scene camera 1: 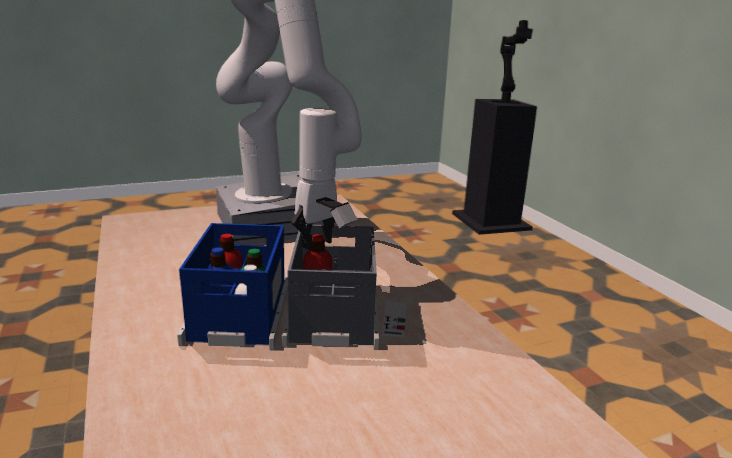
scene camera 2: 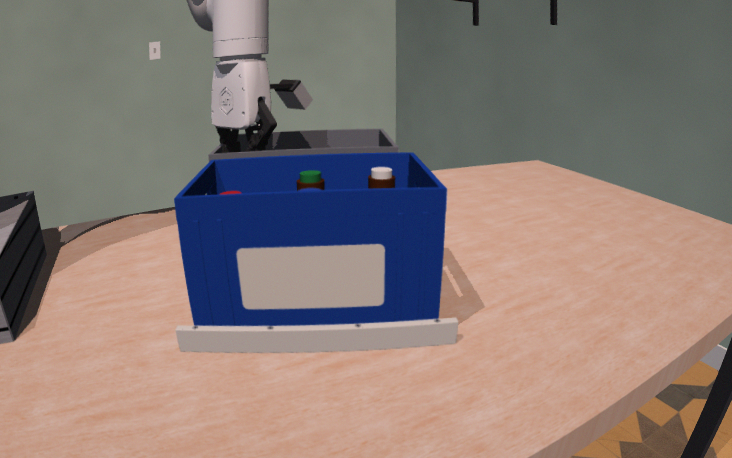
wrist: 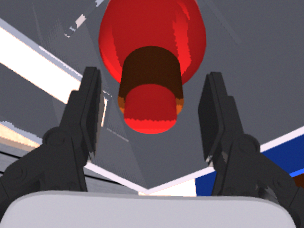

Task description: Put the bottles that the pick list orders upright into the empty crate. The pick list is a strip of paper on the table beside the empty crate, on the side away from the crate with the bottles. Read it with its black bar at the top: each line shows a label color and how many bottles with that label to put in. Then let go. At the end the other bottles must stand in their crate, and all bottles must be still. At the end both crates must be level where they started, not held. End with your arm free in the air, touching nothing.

Note:
I see my gripper (wrist: 152, 88) and a grey crate (scene camera 1: 320, 307).
The grey crate is seen too in scene camera 2 (scene camera 2: 308, 142) and in the wrist view (wrist: 251, 51).

